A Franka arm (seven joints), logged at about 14 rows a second.
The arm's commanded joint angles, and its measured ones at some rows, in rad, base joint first. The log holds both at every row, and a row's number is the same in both.
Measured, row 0:
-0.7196, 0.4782, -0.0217, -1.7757, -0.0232, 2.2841, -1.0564
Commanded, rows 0 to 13:
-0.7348, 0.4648, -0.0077, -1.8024, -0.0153, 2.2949, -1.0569
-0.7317, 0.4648, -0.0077, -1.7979, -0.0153, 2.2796, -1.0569
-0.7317, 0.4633, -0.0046, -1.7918, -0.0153, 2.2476, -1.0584
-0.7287, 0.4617, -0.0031, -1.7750, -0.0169, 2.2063, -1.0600
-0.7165, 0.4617, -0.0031, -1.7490, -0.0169, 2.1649, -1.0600
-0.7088, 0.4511, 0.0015, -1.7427, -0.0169, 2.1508, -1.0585
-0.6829, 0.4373, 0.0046, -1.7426, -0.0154, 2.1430, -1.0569
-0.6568, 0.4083, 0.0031, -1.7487, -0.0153, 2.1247, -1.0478
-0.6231, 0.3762, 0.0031, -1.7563, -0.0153, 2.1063, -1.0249
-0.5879, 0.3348, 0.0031, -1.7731, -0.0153, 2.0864, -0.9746
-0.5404, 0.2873, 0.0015, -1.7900, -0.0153, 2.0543, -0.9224
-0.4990, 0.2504, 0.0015, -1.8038, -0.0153, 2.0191, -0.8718
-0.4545, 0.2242, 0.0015, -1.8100, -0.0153, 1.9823, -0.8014
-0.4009, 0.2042, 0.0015, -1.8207, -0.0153, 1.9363, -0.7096
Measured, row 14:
-0.4802, 0.2826, 0.0134, -1.7508, -0.0211, 1.9920, -0.8308
